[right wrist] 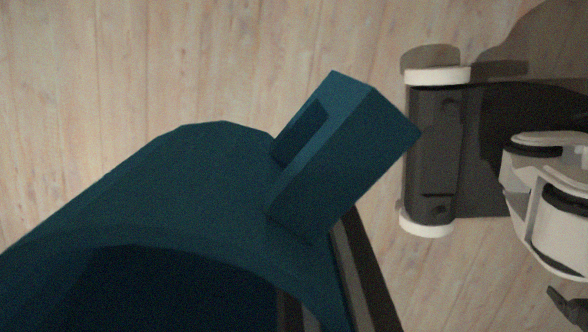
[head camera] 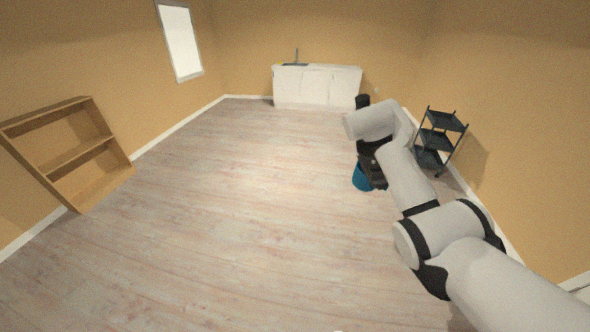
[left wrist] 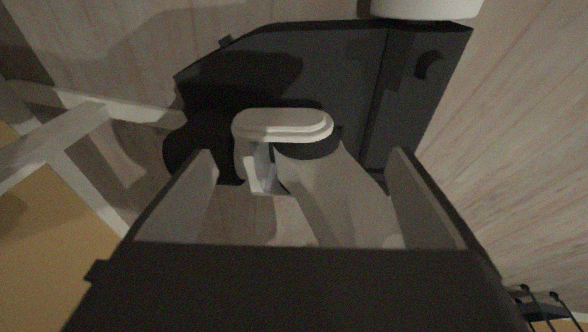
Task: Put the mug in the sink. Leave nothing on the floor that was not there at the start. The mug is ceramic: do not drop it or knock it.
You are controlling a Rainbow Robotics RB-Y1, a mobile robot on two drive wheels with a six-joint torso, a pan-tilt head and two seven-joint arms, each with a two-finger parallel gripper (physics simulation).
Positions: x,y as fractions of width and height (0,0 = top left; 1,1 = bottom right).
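Note:
My left gripper (left wrist: 0.51,0.48) is in sight, and so is my right gripper (right wrist: 0.54,0.68). There is a blue mug (right wrist: 0.35,0.66) as well, though in the left wrist view the mug is out of frame. I can also see a sink counter (head camera: 0.53,0.26), together with a dark three-tier cart (head camera: 0.72,0.47).

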